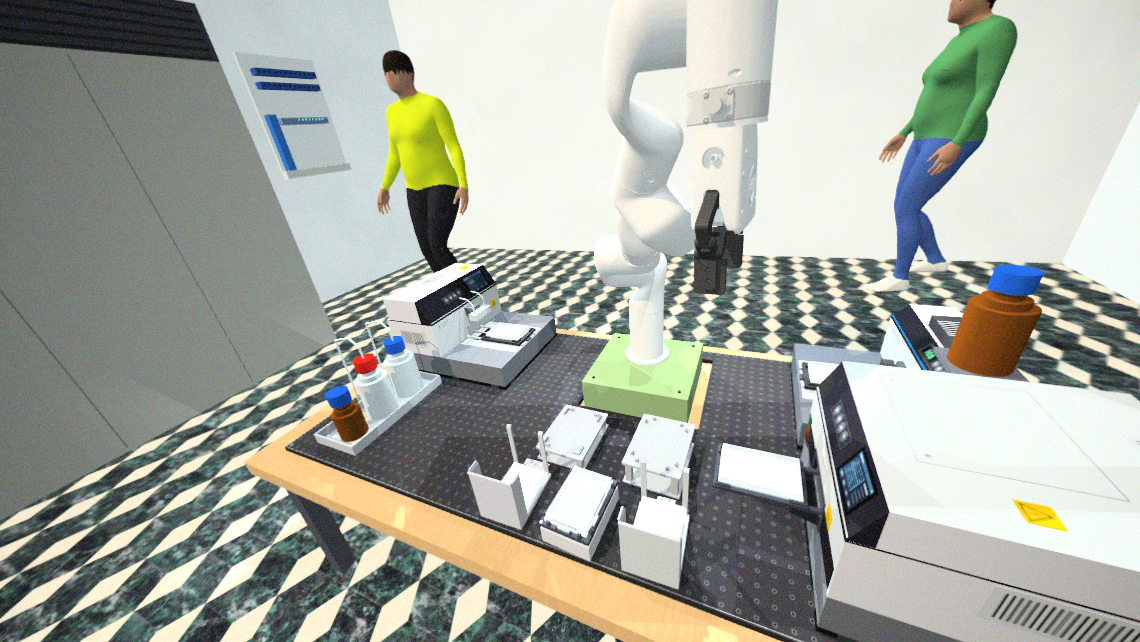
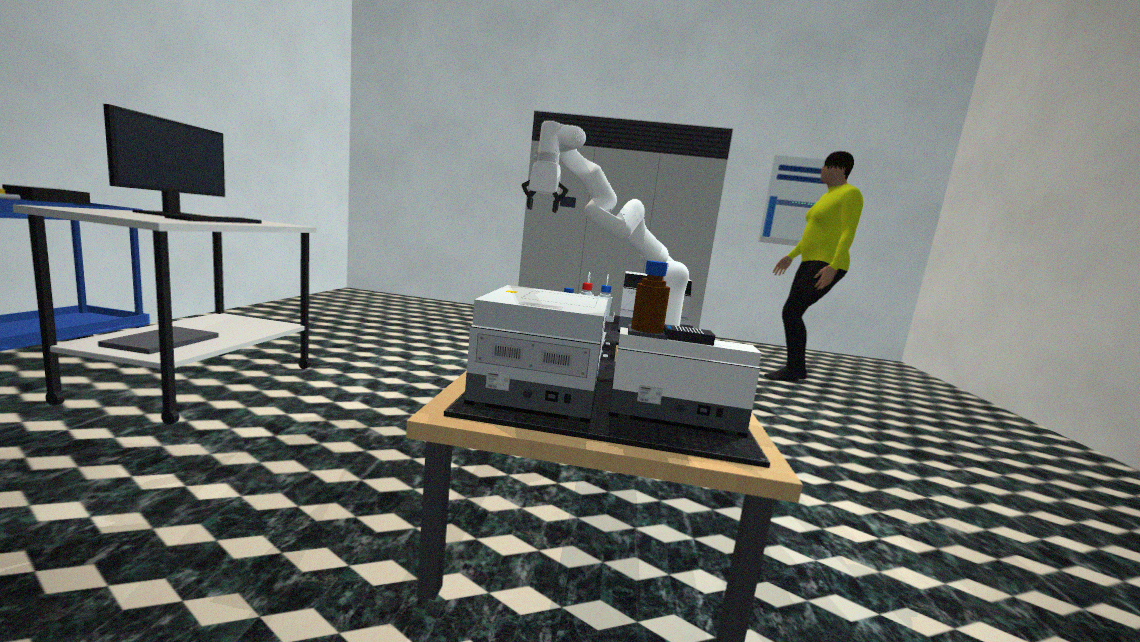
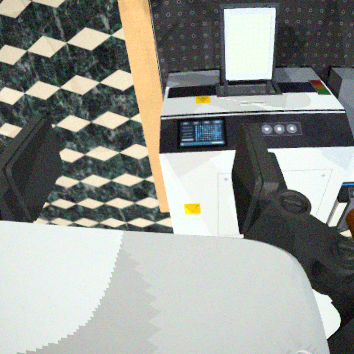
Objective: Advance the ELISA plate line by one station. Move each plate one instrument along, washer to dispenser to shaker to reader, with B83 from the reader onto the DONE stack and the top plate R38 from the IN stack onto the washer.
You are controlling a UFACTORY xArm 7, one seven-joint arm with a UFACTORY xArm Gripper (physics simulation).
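Frame: origin at the arm's base, x down, y back, z left, level; millimetres.
Where they show: gripper, fingertip midpoint: (image 1: 719, 279) (image 2: 541, 210) (image 3: 143, 143); arm's base, origin of the base link: (image 1: 647, 354).
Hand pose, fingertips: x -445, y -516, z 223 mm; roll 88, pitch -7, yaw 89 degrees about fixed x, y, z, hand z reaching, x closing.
Observation:
Each offset is from my fingertips to the top centre of the thing. "*": to the spot under its first point.
My gripper (image 1: 721, 269) (image 2: 543, 205) (image 3: 143, 143) is open and empty, high above the bench. A white plate {dx +388, dy +113, dz +80 mm} (image 1: 759, 472) (image 3: 249, 44) lies on the tray sticking out of the large white reader {dx +249, dy +116, dz +366 mm} (image 1: 997, 430) (image 2: 538, 319) (image 3: 200, 170). A pale plate {dx +413, dy +500, dz -699 mm} (image 1: 506, 332) sits on the left instrument (image 1: 430, 319), which has tubes above it. At the front, a plate {dx +450, dy -3, dz -221 mm} (image 1: 579, 502) rests on a low white stand, between two upright white holders {* dx +432, dy -66, dz -360 mm} (image 1: 498, 494) {* dx +427, dy -66, dz -62 mm} (image 1: 654, 546). The labels R38 and B83 are not readable, and I cannot tell which stack is IN or DONE.
Two low white stands (image 1: 574, 434) (image 1: 660, 446) are in front of the green robot base (image 1: 638, 390). Another instrument (image 2: 686, 366) stands beside the reader, with a large brown bottle {* dx +203, dy +357, dz +411 mm} (image 1: 993, 330) (image 2: 650, 303) on top. A bottle tray {* dx +497, dy +230, dz -842 mm} (image 1: 426, 388) is at the left. Two people stand beyond the bench.

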